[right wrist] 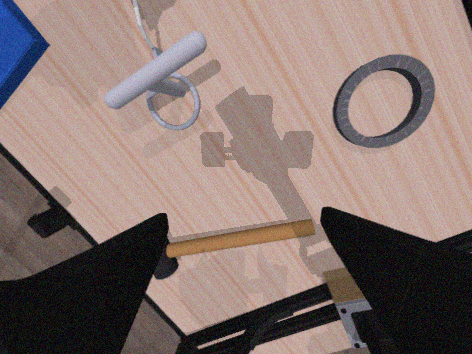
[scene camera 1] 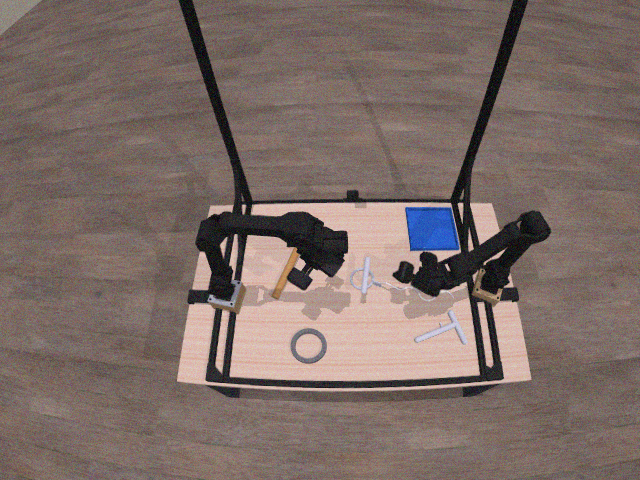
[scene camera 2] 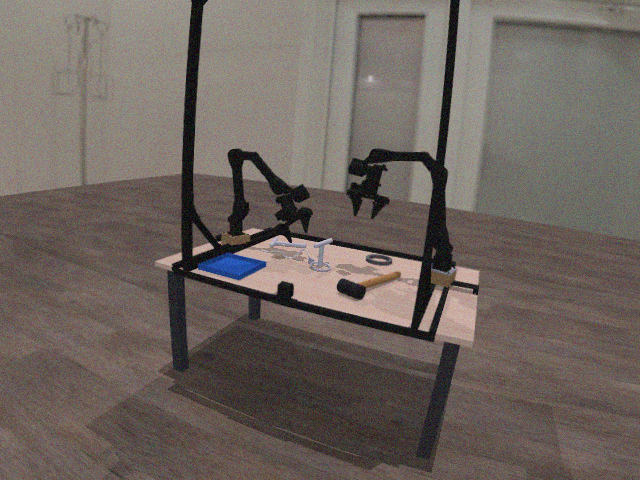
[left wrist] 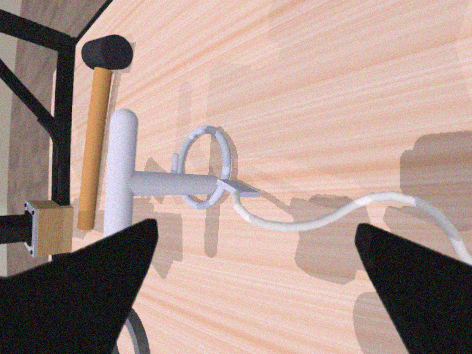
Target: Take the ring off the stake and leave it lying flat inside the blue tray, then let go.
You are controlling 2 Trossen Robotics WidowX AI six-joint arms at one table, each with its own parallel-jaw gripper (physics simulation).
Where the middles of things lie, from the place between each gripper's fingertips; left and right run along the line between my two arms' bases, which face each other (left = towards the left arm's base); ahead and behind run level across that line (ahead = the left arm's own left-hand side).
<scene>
My right gripper is now 150 mm to the right of the crossbar (left wrist: 123,134), 120 mm above it and 30 mm past it. Round my right hand: wooden-handled hammer (left wrist: 113,52) 200 mm below, 150 mm behind, 90 mm to the right; blue tray (scene camera 1: 429,228) 430 mm to the left, 270 mm behind, 210 mm below; thin white cord (left wrist: 451,232) 340 mm to the left, 200 mm below.
Right now the crossbar is 120 mm to the right of my left hand and 20 mm behind it. The rest, counted from my left hand: wooden-handled hammer: 360 mm to the right, 140 mm behind, 70 mm below; blue tray: 260 mm behind, 160 mm to the left, 80 mm below; thin white cord: 70 mm to the left, 70 mm below, 10 mm ahead.
</scene>
